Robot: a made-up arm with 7 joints. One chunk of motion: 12 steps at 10 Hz.
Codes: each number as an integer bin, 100 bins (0 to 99) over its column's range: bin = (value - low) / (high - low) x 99, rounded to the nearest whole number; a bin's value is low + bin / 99 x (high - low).
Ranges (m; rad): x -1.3..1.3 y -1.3..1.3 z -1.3..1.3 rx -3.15..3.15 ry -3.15..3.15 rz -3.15..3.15
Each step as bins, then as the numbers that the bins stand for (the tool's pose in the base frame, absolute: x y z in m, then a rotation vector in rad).
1 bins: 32 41 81 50 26 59
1 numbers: -0.4596 -0.2232 0.8273 0.0318 -1.4955 0.6045
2 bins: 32 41 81 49 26 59
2 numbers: -0.4596 -0.2232 0.8273 -0.0318 -1.4955 0.6045
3 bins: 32 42 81 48 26 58
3 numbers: -0.4596 -0.1970 0.8273 -0.0955 -1.4955 0.5409
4 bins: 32 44 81 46 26 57
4 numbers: -0.4596 -0.1444 0.8273 -0.2227 -1.4955 0.4773
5 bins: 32 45 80 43 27 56
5 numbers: -0.4596 -0.1182 0.8010 -0.4136 -1.4318 0.4136
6 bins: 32 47 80 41 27 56
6 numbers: -0.4596 -0.0657 0.8010 -0.5409 -1.4318 0.4136
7 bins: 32 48 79 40 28 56
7 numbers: -0.4596 -0.0394 0.7747 -0.6045 -1.3682 0.4136
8 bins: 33 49 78 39 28 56
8 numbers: -0.4333 -0.0131 0.7485 -0.6682 -1.3682 0.4136
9 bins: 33 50 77 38 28 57
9 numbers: -0.4333 0.0131 0.7222 -0.7318 -1.3682 0.4773
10 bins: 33 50 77 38 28 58
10 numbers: -0.4333 0.0131 0.7222 -0.7318 -1.3682 0.5409
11 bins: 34 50 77 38 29 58
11 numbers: -0.4071 0.0131 0.7222 -0.7318 -1.3045 0.5409
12 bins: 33 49 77 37 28 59
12 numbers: -0.4333 -0.0131 0.7222 -0.7955 -1.3682 0.6045
